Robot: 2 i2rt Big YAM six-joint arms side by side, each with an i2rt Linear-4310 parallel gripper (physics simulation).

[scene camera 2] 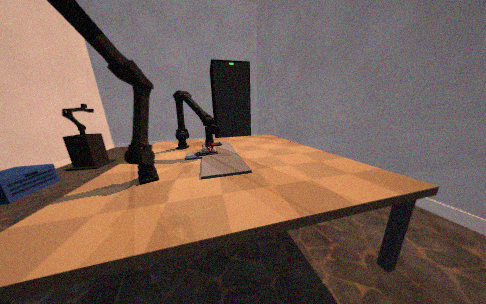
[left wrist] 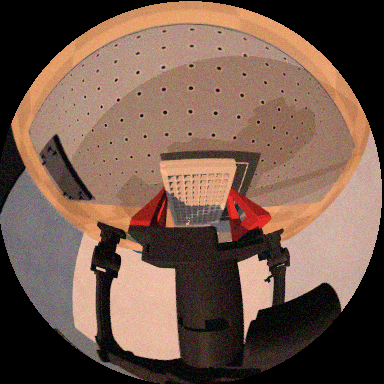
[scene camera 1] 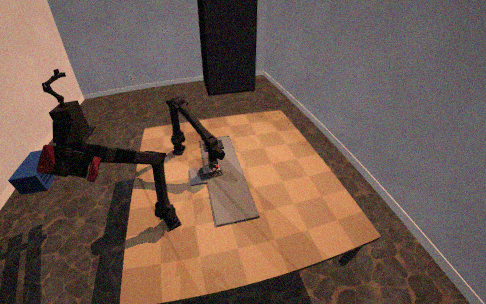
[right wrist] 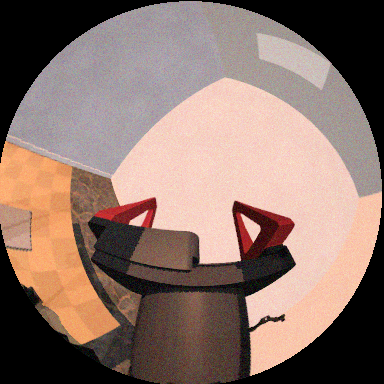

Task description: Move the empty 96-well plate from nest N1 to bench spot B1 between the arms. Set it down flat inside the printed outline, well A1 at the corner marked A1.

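Pixels of known places: left gripper, fingertip midpoint: [scene camera 2: 210,151] [left wrist: 197,187] [scene camera 1: 213,168]; right gripper, fingertip midpoint: [scene camera 1: 76,171] [right wrist: 194,203]; left arm's base, link origin: [scene camera 2: 183,147] [left wrist: 111,229] [scene camera 1: 179,150]; right arm's base, link origin: [scene camera 2: 148,178] [left wrist: 270,234] [scene camera 1: 172,221].
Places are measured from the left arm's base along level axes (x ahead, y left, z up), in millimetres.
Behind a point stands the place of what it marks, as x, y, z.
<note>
The pale 96-well plate [left wrist: 200,187] {372, -214, 33} is between the red fingers of my left gripper [scene camera 1: 215,167] {361, -215, 22} [scene camera 2: 210,148] {361, -215, 22} [left wrist: 197,187] {361, -215, 22}, which is shut on it. In the left wrist view the plate covers much of a dark pad [left wrist: 254,161] {429, -270, 15}; part of the thin printed outline shows along its right side. Whether the plate touches the pad or hangs just above it, I cannot tell. The A1 marks are too small to read. A black frame [left wrist: 65,170] {324, 36, 25}, possibly a nest, lies at the board's left edge. My right gripper [scene camera 1: 70,163] {298, -1123, 852} [right wrist: 194,203] {298, -1123, 852} is open and empty, raised off the table's left side.
A grey perforated board [scene camera 1: 235,200] {565, -501, 13} [scene camera 2: 225,167] {571, -571, 13} [left wrist: 150,125] {422, -136, 13} lies on the checkered wooden table [scene camera 1: 310,210] {1069, -539, 0} [scene camera 2: 310,185] {1001, -750, 0}. A small grey piece [scene camera 1: 197,178] {258, -327, 13} juts from its left edge. A blue box [scene camera 1: 31,175] [scene camera 2: 27,182] and a dark cabinet [scene camera 1: 227,45] [scene camera 2: 231,100] stand beyond the table.
</note>
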